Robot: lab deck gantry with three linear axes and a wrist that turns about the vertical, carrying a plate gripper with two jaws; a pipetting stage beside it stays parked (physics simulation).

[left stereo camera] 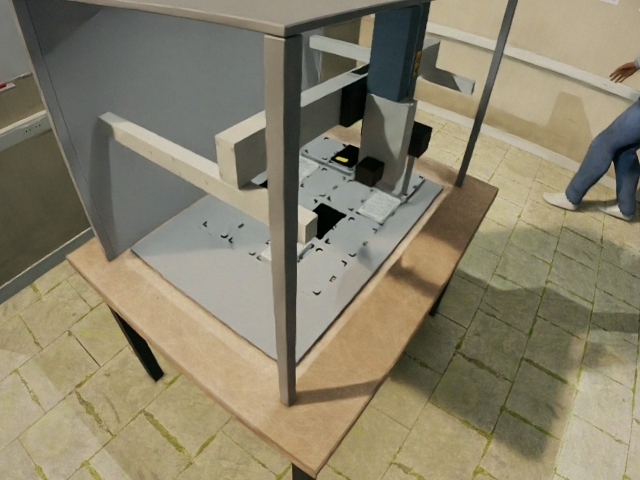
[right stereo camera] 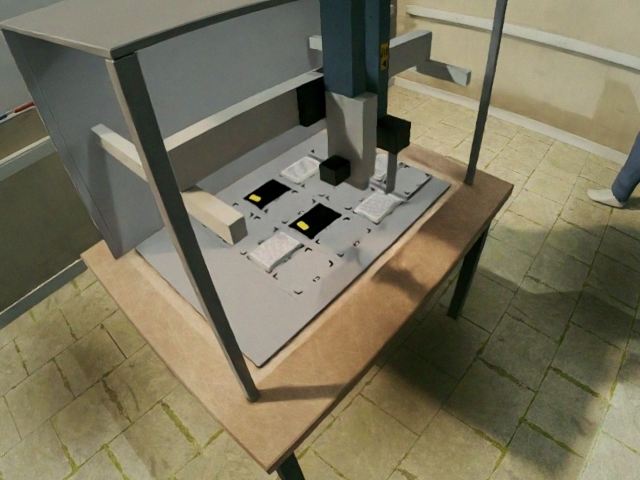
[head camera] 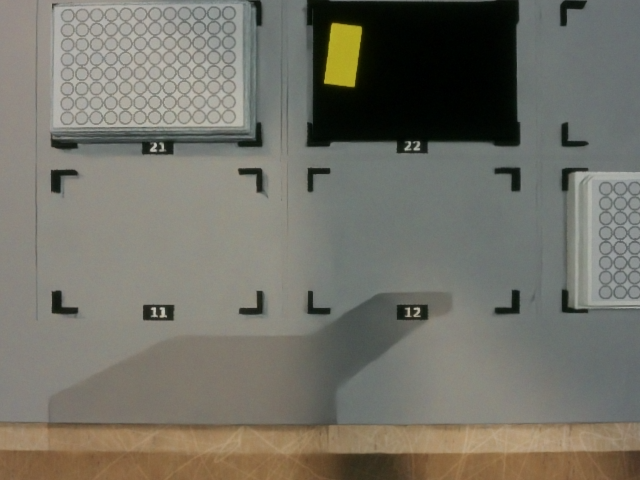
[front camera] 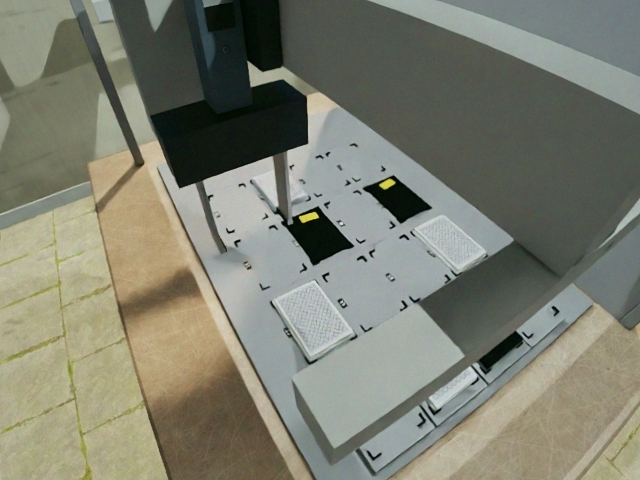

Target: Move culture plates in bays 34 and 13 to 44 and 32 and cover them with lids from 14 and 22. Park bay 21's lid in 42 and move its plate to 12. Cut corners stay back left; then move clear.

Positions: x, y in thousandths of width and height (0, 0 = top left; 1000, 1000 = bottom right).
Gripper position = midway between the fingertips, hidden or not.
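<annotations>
Head camera view: my gripper out of frame. Gripper visible in left stereo camera view (602, 386), right stereo camera view (584, 384), front camera view (395, 480).
</annotations>
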